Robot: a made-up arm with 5 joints.
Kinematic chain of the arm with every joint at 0, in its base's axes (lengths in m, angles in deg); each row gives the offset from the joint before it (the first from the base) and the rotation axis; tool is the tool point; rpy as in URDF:
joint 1: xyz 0 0 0.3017 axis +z
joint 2: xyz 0 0 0 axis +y
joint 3: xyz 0.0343 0 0.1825 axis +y
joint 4: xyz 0.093 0 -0.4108 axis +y
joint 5: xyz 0.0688 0 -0.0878 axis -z
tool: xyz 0 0 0 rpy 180 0 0
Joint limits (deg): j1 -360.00..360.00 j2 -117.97..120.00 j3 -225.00..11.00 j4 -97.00..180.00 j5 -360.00..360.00
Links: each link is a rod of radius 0.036 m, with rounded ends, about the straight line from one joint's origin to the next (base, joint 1, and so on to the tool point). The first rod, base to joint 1, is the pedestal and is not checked.
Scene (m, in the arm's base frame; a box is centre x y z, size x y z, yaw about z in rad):
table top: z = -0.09
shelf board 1: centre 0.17 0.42 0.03 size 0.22 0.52 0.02 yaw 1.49
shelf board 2: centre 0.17 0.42 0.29 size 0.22 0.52 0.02 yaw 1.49
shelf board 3: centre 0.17 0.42 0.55 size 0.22 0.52 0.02 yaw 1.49
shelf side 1: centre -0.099 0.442 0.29 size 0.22 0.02 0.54 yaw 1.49
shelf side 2: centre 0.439 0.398 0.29 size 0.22 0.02 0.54 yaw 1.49
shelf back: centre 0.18 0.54 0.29 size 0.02 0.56 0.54 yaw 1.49
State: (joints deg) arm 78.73 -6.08 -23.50 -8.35 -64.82
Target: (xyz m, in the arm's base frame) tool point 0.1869 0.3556 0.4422
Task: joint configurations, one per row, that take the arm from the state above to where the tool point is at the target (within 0.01 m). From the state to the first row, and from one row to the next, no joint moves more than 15 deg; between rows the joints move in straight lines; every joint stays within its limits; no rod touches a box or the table.
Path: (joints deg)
1: 77.50 -7.43 -17.75 -21.18 -64.82
2: 76.26 -8.78 -12.00 -34.01 -64.82
3: 75.03 -10.13 -6.25 -46.83 -64.82
4: 73.79 -11.47 -0.50 -59.66 -64.82
5: 72.56 -12.82 5.25 -72.49 -64.82
6: 71.33 -14.17 11.00 -85.32 -64.82
7: 65.94 -28.05 8.61 -80.60 -64.82
8: 60.55 -41.93 6.21 -75.88 -64.82
9: 55.16 -55.82 3.82 -71.17 -64.82
10: 49.78 -69.70 1.42 -66.45 -64.82
11: 53.94 -60.53 -6.73 -52.79 -64.82
12: 58.11 -51.37 -14.88 -39.14 -64.82
13: 62.27 -42.20 -23.03 -25.48 -64.82

